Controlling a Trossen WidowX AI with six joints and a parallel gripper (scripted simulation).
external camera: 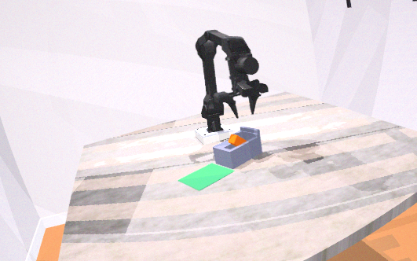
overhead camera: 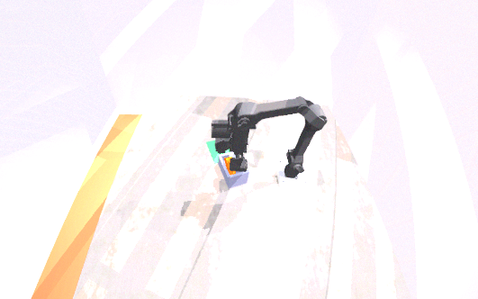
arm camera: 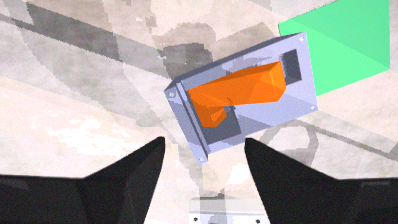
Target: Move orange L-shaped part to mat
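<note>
Right now my gripper tip is 3 cm to the left of the orange L-shaped part and 10 cm above it. Also, from my gripper tip: green mat 9 cm ahead, 18 cm to the right, 16 cm below.
</note>
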